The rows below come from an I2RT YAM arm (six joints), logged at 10 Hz.
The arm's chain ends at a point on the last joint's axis. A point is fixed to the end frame.
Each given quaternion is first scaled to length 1.
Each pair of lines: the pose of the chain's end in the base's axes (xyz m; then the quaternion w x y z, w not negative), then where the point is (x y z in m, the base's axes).
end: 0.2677, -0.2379, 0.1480, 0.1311, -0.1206, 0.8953, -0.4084
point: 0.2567 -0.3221 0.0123
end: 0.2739, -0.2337, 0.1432, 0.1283, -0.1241, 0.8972, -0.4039
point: 0.2620 -0.3169 0.0070
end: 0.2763, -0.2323, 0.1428, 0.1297, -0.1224, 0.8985, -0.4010
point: 0.2647 -0.3145 0.0060
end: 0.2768, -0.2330, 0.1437, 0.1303, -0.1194, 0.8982, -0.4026
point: 0.2653 -0.3155 0.0070
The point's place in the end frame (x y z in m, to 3 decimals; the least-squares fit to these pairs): 0.056 0.051 0.141
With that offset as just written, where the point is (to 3 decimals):
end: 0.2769, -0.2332, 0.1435, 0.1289, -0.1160, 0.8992, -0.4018
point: 0.265 -0.315 0.007
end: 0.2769, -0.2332, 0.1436, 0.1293, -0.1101, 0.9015, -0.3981
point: 0.264 -0.314 0.006
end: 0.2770, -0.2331, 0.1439, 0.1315, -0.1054, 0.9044, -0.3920
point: 0.265 -0.311 0.005
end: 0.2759, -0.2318, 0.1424, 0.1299, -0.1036, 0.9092, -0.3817
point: 0.263 -0.307 0.002
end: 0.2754, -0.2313, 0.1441, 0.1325, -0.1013, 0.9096, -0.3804
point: 0.263 -0.306 0.003
